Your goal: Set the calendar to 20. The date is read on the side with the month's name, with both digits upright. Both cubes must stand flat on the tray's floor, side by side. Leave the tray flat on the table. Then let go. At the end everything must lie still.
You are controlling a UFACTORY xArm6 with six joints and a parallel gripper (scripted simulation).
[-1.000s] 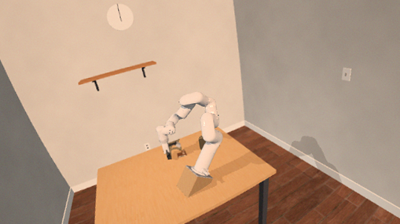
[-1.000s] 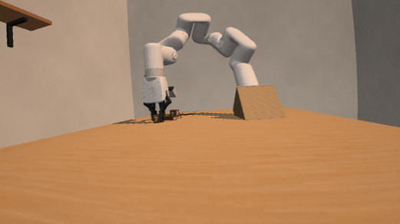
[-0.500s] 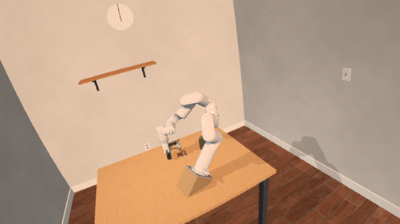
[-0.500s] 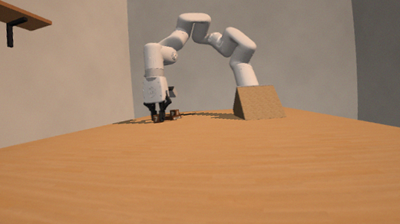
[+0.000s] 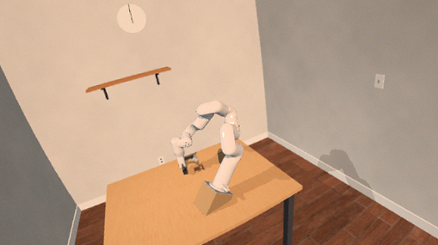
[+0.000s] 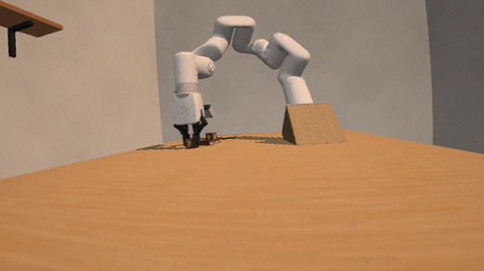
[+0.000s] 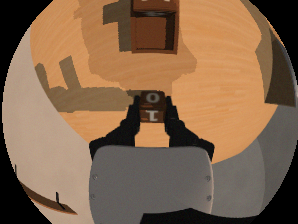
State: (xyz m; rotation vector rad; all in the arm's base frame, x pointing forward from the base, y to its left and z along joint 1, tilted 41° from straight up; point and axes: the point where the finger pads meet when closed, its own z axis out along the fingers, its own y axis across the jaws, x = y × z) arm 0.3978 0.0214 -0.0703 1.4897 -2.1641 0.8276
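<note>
Right now my hand is 10 cm to the left of the brown tray, 4 cm past it and 2 cm above it.
</note>
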